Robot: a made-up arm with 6 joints. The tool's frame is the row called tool.
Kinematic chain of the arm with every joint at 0, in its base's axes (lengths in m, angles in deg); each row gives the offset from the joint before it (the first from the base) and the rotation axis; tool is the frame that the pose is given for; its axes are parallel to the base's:
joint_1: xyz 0 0 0.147 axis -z
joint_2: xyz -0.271 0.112 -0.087 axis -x
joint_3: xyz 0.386 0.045 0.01 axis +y
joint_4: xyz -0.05 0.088 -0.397 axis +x
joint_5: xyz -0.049 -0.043 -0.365 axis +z
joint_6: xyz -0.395 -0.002 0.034 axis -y
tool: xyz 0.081 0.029 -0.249
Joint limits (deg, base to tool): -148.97..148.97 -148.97..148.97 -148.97..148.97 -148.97..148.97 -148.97..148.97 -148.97..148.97
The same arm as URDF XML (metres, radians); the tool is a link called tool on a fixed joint. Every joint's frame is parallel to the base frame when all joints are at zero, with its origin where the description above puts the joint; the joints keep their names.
<robot name="arm">
<joint name="joint_1" type="revolute"><parent link="base"/><child link="link1"/><origin xyz="0 0 0.147"/><axis xyz="0 0 -1"/><limit lower="-2.6" upper="2.6"/></joint>
<joint name="joint_2" type="revolute"><parent link="link1"/><child link="link2"/><origin xyz="-0.271 0.112 -0.087"/><axis xyz="-1 0 0"/><limit lower="-2.6" upper="2.6"/></joint>
<joint name="joint_3" type="revolute"><parent link="link2"/><child link="link3"/><origin xyz="0.386 0.045 0.01"/><axis xyz="0 1 0"/><limit lower="-2.6" upper="2.6"/></joint>
<joint name="joint_4" type="revolute"><parent link="link3"/><child link="link4"/><origin xyz="-0.05 0.088 -0.397"/><axis xyz="1 0 0"/><limit lower="-2.6" upper="2.6"/></joint>
<joint name="joint_5" type="revolute"><parent link="link4"/><child link="link5"/><origin xyz="-0.049 -0.043 -0.365"/><axis xyz="0 0 1"/><limit lower="-2.6" upper="2.6"/></joint>
<joint name="joint_6" type="revolute"><parent link="link5"/><child link="link6"/><origin xyz="-0.395 -0.002 0.034"/><axis xyz="0 -1 0"/><limit lower="-2.6" upper="2.6"/></joint>
<joint name="tool_fixed" type="fixed"><parent link="link6"/><child link="tool"/><origin xyz="0.081 0.029 -0.249"/></joint>
<link name="base"/>
<link name="link1"/>
<link name="link2"/>
<link name="link3"/>
<link name="link4"/>
<link name="link5"/>
<link name="link6"/>
<link name="tool"/>
</robot>

